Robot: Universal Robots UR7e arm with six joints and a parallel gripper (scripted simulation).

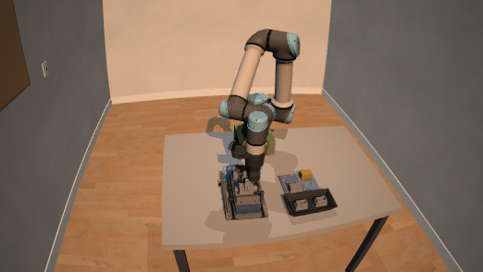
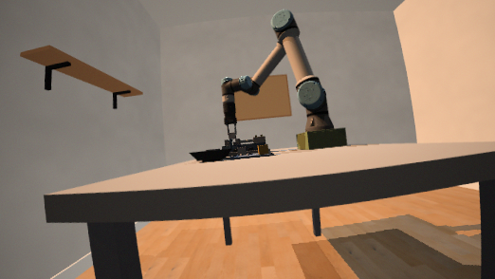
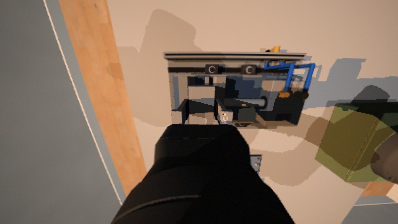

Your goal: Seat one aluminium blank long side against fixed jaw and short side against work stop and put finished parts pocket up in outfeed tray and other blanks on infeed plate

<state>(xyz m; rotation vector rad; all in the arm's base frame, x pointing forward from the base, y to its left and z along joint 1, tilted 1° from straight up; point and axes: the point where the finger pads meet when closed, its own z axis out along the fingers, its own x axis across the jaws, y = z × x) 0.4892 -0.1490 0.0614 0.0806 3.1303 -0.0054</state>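
Now: hand 7 cm past the vise, 1 cm to the right of it and 11 cm above it. The rest, counted from my hand: brass blank (15 cm behind, 35 cm to the left, 12 cm below).
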